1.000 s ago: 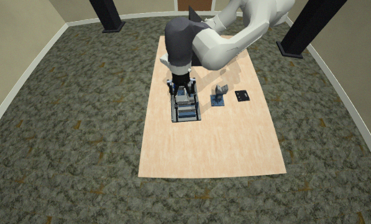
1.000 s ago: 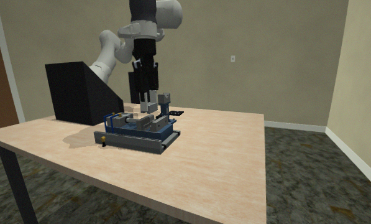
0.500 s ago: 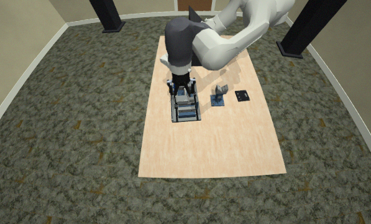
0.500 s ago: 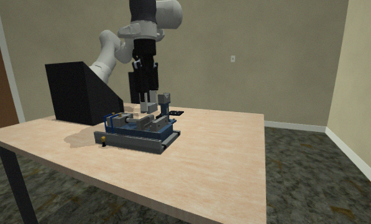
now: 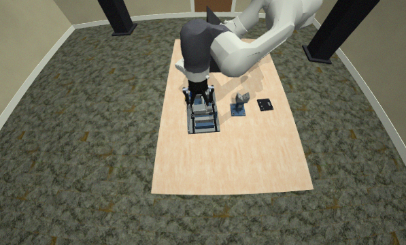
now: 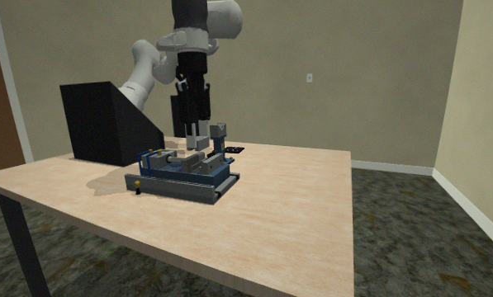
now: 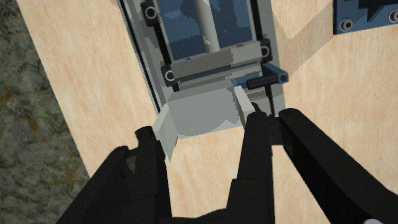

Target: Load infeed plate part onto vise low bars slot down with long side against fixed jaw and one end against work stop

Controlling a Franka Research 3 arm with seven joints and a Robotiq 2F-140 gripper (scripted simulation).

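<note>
Right now my hand is 30 mm above the grey part. Round my hand: work stop (80 mm below, 70 mm to the left, 10 mm behind); moving jaw (90 mm below, 40 mm behind, 10 mm to the left); fixed jaw (90 mm below, 30 mm to the left, 30 mm ahead).
</note>
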